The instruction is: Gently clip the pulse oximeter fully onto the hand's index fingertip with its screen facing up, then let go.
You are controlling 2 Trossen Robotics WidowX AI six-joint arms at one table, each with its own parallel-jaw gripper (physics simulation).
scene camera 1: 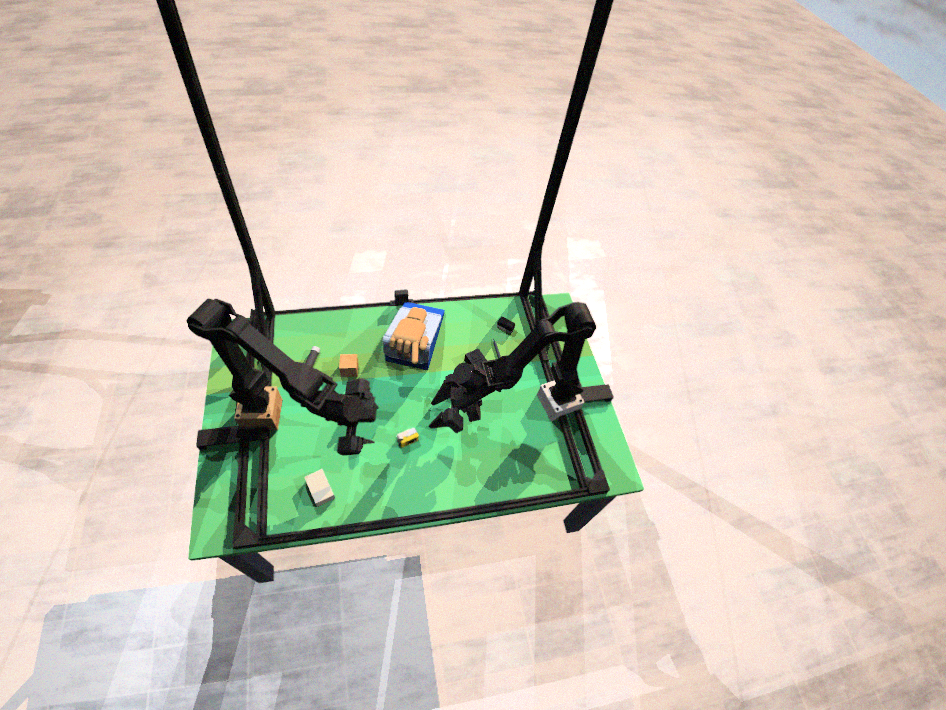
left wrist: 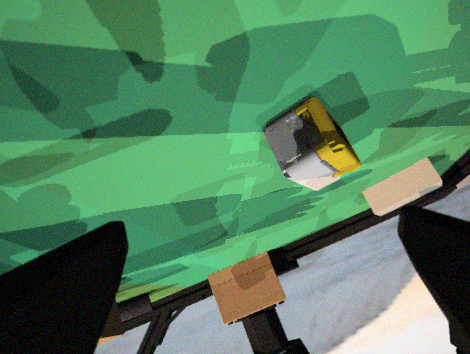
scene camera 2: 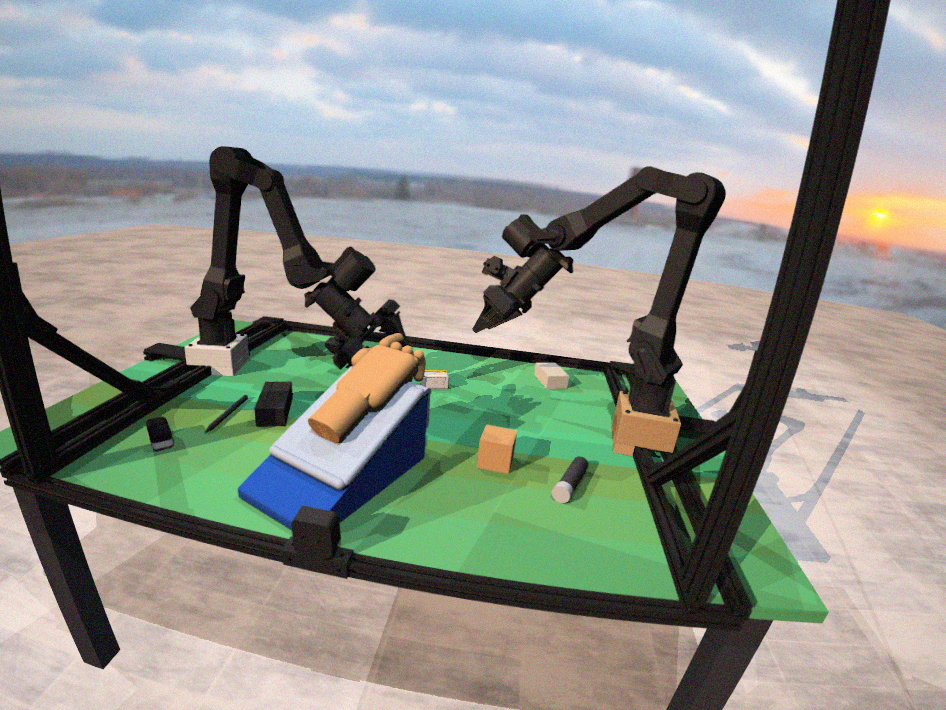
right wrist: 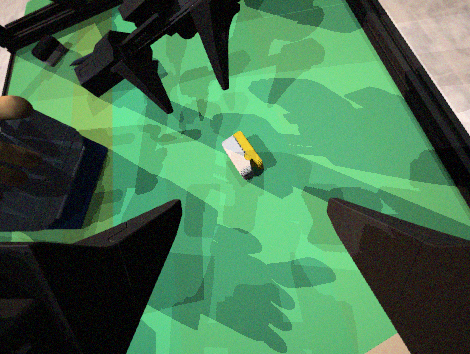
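Where they show: left gripper, fingertip midpoint: (scene camera 1: 430,415) (left wrist: 263,227) (right wrist: 195,102); right gripper, fingertip midpoint: (scene camera 1: 375,425) (left wrist: 405,340) (scene camera 2: 480,329) (right wrist: 254,205); left arm's base at its link origin: (scene camera 1: 562,393) (scene camera 2: 217,340); right arm's base at its link origin: (scene camera 1: 255,402) (left wrist: 257,311) (scene camera 2: 649,406).
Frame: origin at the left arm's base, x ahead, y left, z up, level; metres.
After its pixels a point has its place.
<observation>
The pulse oximeter (scene camera 1: 408,436) @[x 0.471, y -0.038, z -0.027 m] (scene camera 2: 436,379) @[x 0.475, y -0.058, z -0.036 m] (left wrist: 312,145) @[x 0.472, y -0.043, z -0.046 m] (right wrist: 242,155) @[x 0.478, y -0.042, z -0.028 m], white and yellow, lies on its side on the green table, between the two grippers as seen in scene camera 1. The tan hand (scene camera 1: 411,328) @[x 0.369, y -0.310, z 0.089 m] (scene camera 2: 366,385) @[x 0.365, y -0.348, z 0.074 m] rests palm-down on a padded blue wedge (scene camera 2: 389,450) @[x 0.402, y -0.395, z 0.000 m], fingers at its raised end. My left gripper (scene camera 1: 433,414) @[x 0.396, y -0.066, z 0.000 m] (left wrist: 263,227) @[x 0.396, y -0.066, z 0.000 m] (right wrist: 195,102) @[x 0.396, y -0.066, z 0.000 m] is open and empty, beside the oximeter and apart from it. In scene camera 2 the hand partly hides this gripper. My right gripper (scene camera 2: 477,328) @[x 0.556, y -0.052, z 0.074 m] (right wrist: 254,205) @[x 0.556, y -0.052, z 0.074 m] is open and empty, above the table, apart from the oximeter.
An orange cube (scene camera 1: 348,364) @[x 0.567, y -0.311, z -0.008 m] (scene camera 2: 496,449) @[x 0.558, y -0.348, z -0.020 m] and a dark cylinder (scene camera 2: 569,479) @[x 0.659, y -0.405, z -0.033 m] lie beside the wedge. A pale block (scene camera 1: 319,486) @[x 0.735, y 0.019, z -0.029 m] (scene camera 2: 550,374) @[x 0.724, y -0.016, z -0.029 m] (left wrist: 402,186) @[x 0.711, y 0.015, z -0.042 m] lies near one edge. A black box (scene camera 2: 273,403) @[x 0.192, y -0.226, z -0.025 m], a pen (scene camera 2: 226,413) @[x 0.105, y -0.225, z -0.052 m] and a small black item (scene camera 2: 159,432) @[x 0.046, y -0.342, z -0.028 m] lie on the wedge's other side.
</observation>
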